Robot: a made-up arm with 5 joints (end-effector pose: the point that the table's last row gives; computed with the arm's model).
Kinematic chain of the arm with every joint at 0, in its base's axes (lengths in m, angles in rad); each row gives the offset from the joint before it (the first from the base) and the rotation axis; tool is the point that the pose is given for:
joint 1: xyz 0 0 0.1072 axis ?
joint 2: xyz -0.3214 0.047 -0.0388 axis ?
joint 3: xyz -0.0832 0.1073 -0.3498 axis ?
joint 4: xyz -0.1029 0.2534 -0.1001 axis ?
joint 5: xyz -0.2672 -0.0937 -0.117 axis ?
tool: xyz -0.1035 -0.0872 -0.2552
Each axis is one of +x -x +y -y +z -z.
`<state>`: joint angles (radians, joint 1 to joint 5).
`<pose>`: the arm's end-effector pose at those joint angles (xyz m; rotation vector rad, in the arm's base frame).
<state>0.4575 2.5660 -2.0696 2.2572 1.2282</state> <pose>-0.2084 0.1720 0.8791 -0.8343 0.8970 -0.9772</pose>
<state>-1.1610 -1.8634 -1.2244 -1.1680 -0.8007</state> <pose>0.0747 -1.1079 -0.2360 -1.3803 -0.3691 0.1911</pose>
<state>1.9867 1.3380 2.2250 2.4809 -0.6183</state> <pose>0.2116 0.1312 -0.1356 0.8892 0.7126 2.0543</pose>
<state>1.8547 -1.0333 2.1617 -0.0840 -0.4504</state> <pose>0.0899 0.4606 0.5289 1.1209 -1.6501 0.5245</pose>
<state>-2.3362 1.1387 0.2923 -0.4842 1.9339</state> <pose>0.4430 0.7029 -0.2713 -1.8910 1.7699 -0.5158</pose>
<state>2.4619 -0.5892 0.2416 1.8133 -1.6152</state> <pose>0.5377 0.3103 1.0151 2.2208 -0.7504 -1.2075</pose>
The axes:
joint 1: +y
joint 2: +x
joint 3: +y
joint 4: -x
joint 5: -y

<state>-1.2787 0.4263 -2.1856 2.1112 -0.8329</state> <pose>0.7140 0.6907 -0.2914 1.5562 -0.8902 -1.9601</pose>
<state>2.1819 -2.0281 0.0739 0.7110 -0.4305</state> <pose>0.7066 -0.4309 0.8203 -1.9942 0.6203 2.2821</pose>
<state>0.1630 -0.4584 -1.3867 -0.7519 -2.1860</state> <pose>-0.5033 -0.2101 -0.7214 -0.5373 1.0788 0.6232</pose>
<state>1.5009 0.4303 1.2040 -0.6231 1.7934</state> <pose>-0.3066 0.4850 0.8419 -0.1852 0.9781 -0.8814</pose>
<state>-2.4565 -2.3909 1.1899 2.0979 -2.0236</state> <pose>0.7947 -0.2232 0.1325 -1.1862 -1.6618 1.1637</pose>
